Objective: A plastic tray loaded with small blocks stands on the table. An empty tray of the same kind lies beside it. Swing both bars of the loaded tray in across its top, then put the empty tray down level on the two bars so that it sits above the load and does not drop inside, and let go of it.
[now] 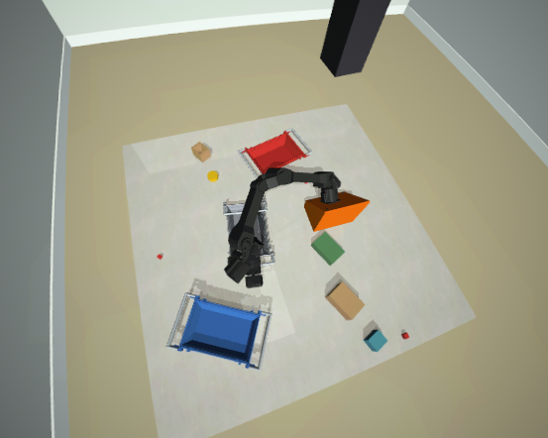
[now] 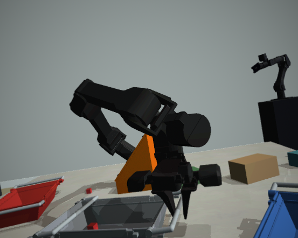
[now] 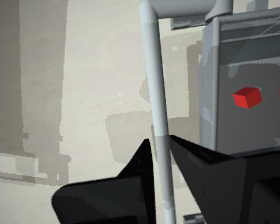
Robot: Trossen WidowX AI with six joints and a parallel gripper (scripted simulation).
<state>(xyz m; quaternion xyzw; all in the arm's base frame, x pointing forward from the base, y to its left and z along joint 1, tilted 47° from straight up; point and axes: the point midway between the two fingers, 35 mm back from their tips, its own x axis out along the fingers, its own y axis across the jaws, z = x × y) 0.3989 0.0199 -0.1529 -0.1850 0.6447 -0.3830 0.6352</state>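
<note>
Now: the red tray 49 cm to the right of my gripper tip, 31 cm behind it and 1 cm above it. Also, from my gripper tip: tan block 29 cm behind, 26 cm to the left, 1 cm below; green block 33 cm behind, 4 cm to the left, 2 cm below; yellow disc 49 cm to the right, 3 cm below, 2 cm ahead.
</note>
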